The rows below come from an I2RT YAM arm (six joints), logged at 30 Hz.
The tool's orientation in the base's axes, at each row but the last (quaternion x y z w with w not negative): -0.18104 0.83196 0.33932 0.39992; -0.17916 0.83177 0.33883 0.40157; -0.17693 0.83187 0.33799 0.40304; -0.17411 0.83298 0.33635 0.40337; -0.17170 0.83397 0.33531 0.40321; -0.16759 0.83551 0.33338 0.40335; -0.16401 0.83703 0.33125 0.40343; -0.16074 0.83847 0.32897 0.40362; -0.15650 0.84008 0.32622 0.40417; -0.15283 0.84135 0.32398 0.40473; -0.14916 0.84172 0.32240 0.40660; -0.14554 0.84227 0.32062 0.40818
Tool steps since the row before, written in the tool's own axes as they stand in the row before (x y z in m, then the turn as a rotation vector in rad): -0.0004 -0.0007 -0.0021 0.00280 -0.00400 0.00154; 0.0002 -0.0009 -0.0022 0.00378 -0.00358 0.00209; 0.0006 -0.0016 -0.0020 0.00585 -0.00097 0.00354; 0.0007 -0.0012 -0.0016 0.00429 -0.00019 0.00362; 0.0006 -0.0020 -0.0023 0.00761 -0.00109 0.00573; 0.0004 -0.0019 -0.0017 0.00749 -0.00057 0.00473; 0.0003 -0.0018 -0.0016 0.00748 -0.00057 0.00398; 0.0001 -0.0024 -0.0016 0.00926 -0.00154 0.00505; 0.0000 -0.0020 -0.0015 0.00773 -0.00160 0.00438; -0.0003 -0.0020 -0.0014 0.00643 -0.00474 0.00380; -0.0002 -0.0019 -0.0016 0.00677 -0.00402 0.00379; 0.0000 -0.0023 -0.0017 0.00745 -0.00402 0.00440
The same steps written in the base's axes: -0.0005 -0.0020 0.0010 0.00141 -0.00181 -0.00458; -0.0008 -0.0022 0.0004 0.00087 -0.00115 -0.00542; -0.0006 -0.0026 -0.0003 -0.00108 0.00168 -0.00661; -0.0006 -0.0020 -0.0003 -0.00052 0.00232 -0.00509; -0.0005 -0.0030 -0.0003 -0.00089 0.00310 -0.00903; -0.0002 -0.0026 -0.0003 -0.00166 0.00278 -0.00827; -0.0001 -0.0024 -0.0003 -0.00208 0.00226 -0.00792; 0.0003 -0.0028 -0.0004 -0.00206 0.00228 -0.01021; 0.0002 -0.0025 -0.0002 -0.00146 0.00178 -0.00873; 0.0004 -0.0024 0.0000 0.00065 -0.00095 -0.00877; 0.0002 -0.0025 0.0001 0.00006 -0.00041 -0.00873; 0.0002 -0.0028 -0.0002 0.00000 0.00000 -0.00954
